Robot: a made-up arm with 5 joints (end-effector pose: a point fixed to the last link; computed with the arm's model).
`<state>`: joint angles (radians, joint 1 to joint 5).
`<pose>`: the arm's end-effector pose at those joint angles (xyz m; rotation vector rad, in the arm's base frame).
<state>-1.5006 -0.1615 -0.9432 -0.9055 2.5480</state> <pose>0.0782 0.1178 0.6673 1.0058 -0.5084 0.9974</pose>
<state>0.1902 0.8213 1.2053 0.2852 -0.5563</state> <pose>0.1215 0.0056 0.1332 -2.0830 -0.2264 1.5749</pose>
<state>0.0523 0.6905 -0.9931 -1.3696 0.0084</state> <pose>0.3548 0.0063 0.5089 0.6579 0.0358 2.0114</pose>
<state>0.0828 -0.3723 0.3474 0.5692 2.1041</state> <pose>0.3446 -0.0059 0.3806 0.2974 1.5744 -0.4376</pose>
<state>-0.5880 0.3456 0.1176 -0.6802 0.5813</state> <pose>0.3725 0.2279 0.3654 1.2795 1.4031 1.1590</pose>
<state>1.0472 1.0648 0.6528 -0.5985 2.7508</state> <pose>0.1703 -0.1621 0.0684 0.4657 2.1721 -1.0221</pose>
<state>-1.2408 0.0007 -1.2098 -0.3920 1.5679</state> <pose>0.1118 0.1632 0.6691 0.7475 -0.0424 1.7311</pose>
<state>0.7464 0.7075 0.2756 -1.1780 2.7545</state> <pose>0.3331 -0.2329 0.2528 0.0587 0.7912 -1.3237</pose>
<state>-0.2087 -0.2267 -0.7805 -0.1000 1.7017</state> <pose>0.2688 0.0628 0.6511 0.5675 0.0895 0.4813</pose>
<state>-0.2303 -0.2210 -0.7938 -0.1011 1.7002</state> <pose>0.2668 0.0669 0.6520 0.5674 0.0875 0.5061</pose>
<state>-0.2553 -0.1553 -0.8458 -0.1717 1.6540</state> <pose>0.2701 0.0734 0.6517 0.5842 0.0504 0.5876</pose>
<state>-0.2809 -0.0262 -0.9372 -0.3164 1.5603</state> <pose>0.2781 0.0821 0.6473 0.6127 -0.0232 0.7286</pose>
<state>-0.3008 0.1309 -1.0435 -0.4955 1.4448</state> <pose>0.2869 0.0902 0.6365 0.6347 -0.1128 0.8938</pose>
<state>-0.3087 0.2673 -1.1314 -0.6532 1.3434</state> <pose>0.2937 0.0949 0.6224 0.6406 -0.1899 1.0309</pose>
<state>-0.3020 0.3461 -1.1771 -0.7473 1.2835</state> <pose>0.2982 0.0950 0.6120 0.6369 -0.2348 1.1007</pose>
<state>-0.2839 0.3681 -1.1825 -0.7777 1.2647</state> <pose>0.3018 0.0916 0.6082 0.6332 -0.2481 1.1057</pose>
